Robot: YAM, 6 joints.
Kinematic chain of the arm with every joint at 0, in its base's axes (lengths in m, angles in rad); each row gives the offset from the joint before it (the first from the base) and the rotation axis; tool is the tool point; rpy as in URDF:
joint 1: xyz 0 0 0.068 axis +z
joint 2: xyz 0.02 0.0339 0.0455 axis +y
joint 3: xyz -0.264 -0.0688 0 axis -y
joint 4: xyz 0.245 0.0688 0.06 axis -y
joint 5: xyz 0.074 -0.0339 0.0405 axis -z
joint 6: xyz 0.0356 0 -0.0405 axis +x
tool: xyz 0 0 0 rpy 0 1.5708 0
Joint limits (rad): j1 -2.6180..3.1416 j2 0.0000..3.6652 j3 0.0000..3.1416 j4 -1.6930..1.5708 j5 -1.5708..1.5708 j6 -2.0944..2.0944
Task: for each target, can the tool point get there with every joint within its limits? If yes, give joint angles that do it. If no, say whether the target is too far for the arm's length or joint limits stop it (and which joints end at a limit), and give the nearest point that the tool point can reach.
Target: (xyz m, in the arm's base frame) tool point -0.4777 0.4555 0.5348
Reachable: no: too far | nearest point -0.3928 0.3746 0.4576 | short by 0.140 m
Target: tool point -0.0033 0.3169 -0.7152
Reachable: no: too far | nearest point -0.0030 0.2839 -0.3786 | short by 0.338 m
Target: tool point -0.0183 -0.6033 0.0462
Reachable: yes | joints -1.6561 2.9985 2.3959 0.4236 -1.1993 0.5191
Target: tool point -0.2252 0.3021 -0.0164
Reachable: yes | joints 2.1333 2.4759 1.3255 -0.4918 -0.9728 0.1590
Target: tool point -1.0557 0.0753 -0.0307
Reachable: no: too far | nearest point -0.6383 0.0455 0.0274 | short by 0.423 m
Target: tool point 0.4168 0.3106 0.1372
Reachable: yes | joints 0.6223 2.6591 2.4533 -1.2377 -0.2670 -1.3046
